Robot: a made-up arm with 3 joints. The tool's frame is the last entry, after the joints. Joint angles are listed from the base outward. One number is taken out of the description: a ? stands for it. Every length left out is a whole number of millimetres.
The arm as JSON. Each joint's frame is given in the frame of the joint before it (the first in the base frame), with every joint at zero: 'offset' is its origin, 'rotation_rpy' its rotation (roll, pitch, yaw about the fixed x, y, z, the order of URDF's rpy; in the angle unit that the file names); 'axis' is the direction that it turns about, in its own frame. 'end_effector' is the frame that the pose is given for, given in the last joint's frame.
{
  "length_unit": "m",
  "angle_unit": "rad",
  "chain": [
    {
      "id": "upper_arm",
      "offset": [
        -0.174,
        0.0,
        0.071
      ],
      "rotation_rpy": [
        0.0,
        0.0,
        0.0
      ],
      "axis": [
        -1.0,
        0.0,
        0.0
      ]
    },
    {
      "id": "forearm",
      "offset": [
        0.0,
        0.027,
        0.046
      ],
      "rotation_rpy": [
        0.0,
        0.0,
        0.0
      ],
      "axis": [
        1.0,
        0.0,
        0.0
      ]
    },
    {
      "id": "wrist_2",
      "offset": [
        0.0,
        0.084,
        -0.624
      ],
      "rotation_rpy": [
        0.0,
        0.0,
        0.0
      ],
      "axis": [
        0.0,
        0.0,
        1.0
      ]
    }
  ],
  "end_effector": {
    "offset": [
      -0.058,
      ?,
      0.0
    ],
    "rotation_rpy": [
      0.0,
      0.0,
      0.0
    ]
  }
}
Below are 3 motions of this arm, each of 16 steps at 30 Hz.
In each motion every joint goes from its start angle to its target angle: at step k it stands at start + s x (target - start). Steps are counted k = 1, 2, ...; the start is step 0. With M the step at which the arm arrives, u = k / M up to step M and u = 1 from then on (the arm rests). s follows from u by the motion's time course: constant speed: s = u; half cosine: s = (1 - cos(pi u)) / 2; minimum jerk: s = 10 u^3 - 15 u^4 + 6 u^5.
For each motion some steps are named. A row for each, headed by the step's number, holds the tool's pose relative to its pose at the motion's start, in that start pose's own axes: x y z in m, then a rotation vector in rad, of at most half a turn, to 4 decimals.
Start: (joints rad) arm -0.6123 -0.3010 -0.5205
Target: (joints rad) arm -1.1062 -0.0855 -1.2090
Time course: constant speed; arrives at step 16
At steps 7, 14, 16:
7: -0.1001 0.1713 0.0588 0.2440 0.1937 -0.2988
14: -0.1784 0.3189 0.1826 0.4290 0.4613 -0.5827
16: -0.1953 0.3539 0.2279 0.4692 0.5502 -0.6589

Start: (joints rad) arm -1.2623 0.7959 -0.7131
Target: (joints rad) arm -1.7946 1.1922 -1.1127
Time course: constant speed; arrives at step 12
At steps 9, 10, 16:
9: -0.2530 0.2969 0.2319 0.4545 0.5311 -0.2875
10: -0.2725 0.3206 0.2739 0.4955 0.5989 -0.3162
16: -0.3044 0.3602 0.3649 0.5714 0.7394 -0.3703

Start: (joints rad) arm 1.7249 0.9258 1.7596
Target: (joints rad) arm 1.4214 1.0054 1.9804
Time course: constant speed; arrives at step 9
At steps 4, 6, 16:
4: 0.1074 -0.0249 0.0234 -0.0401 -0.1655 0.0979
6: 0.1595 -0.0368 0.0426 -0.0663 -0.2469 0.1464
16: 0.2343 -0.0537 0.0802 -0.1131 -0.3668 0.2181

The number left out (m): -0.053
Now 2 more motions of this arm.
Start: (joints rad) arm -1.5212 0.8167 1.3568
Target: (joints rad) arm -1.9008 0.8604 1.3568
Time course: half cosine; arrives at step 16
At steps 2, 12, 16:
2: 0.0096 0.0021 0.0011 0.0034 -0.0157 0.0000
12: 0.2082 0.0453 0.0619 0.0767 -0.3531 0.0000
16: 0.2412 0.0524 0.0801 0.0899 -0.4136 0.0000

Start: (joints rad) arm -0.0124 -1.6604 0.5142
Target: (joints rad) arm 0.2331 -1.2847 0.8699
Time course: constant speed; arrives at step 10
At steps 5, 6, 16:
5: 0.0318 0.0287 0.0075 0.0537 -0.0370 0.1778
6: 0.0384 0.0347 0.0092 0.0637 -0.0455 0.2133
16: 0.0653 0.0597 0.0170 0.1008 -0.0835 0.3552

